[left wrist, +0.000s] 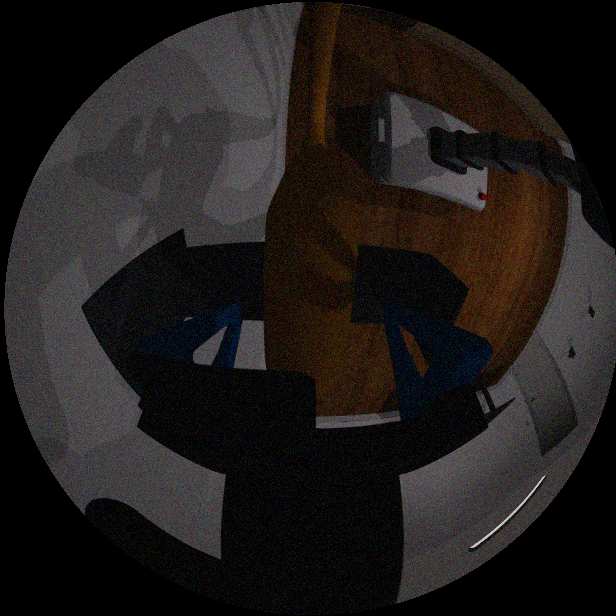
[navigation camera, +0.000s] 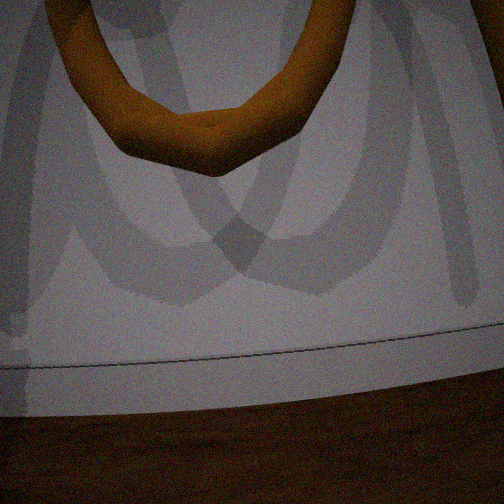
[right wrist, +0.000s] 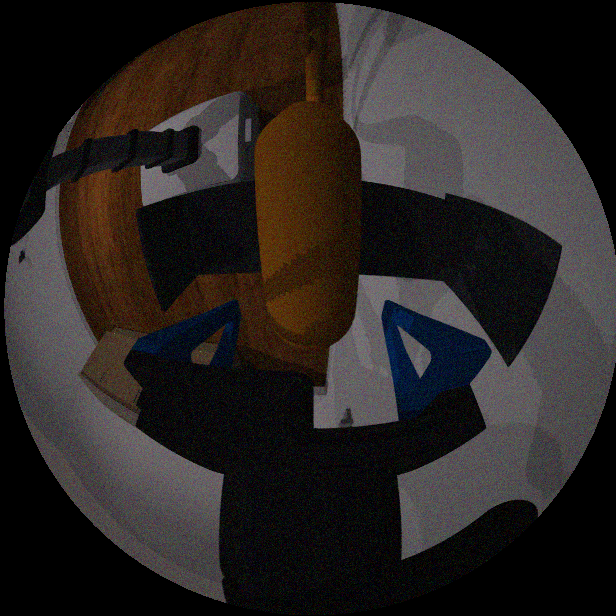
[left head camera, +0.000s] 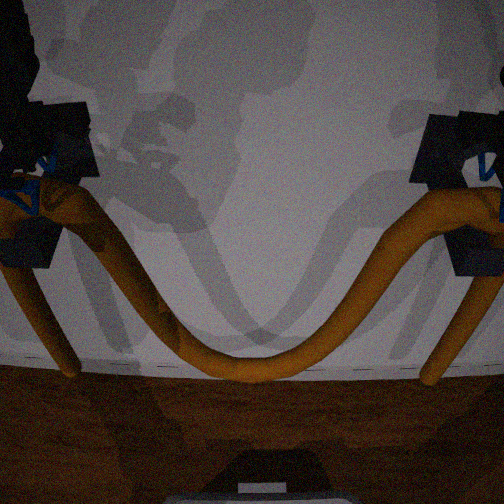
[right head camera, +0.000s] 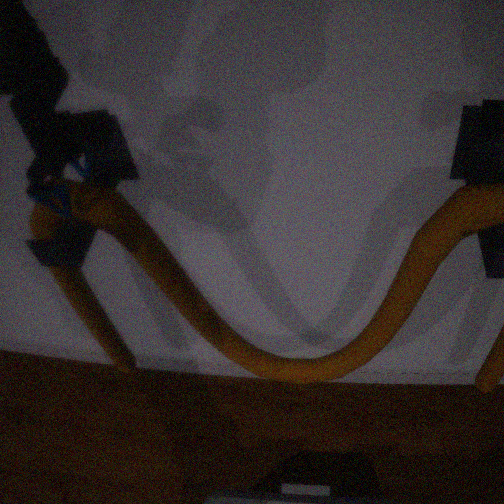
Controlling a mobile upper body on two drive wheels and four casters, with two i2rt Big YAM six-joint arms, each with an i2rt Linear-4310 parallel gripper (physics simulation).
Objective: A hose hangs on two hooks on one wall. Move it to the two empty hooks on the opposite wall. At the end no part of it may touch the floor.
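An orange hose (left head camera: 250, 367) hangs against the white wall and sags in a deep curve between two high points, with both ends hanging down. My left gripper (left head camera: 45, 195) is open, with its dark fingers above and below the hose at the left high point. My right gripper (left head camera: 462, 202) is open in the same way at the right high point. In the left wrist view the hose (left wrist: 298, 275) runs between the spread fingers (left wrist: 298, 287). In the right wrist view the hose (right wrist: 307, 229) also runs between spread fingers (right wrist: 327, 247). The hooks are hidden behind the grippers.
A brown wooden floor (left head camera: 250, 440) meets the wall just below the hose's lowest point. My own base (left head camera: 262, 480) shows at the bottom edge. The navigation view shows the hose's sag (navigation camera: 200, 140) above the baseboard.
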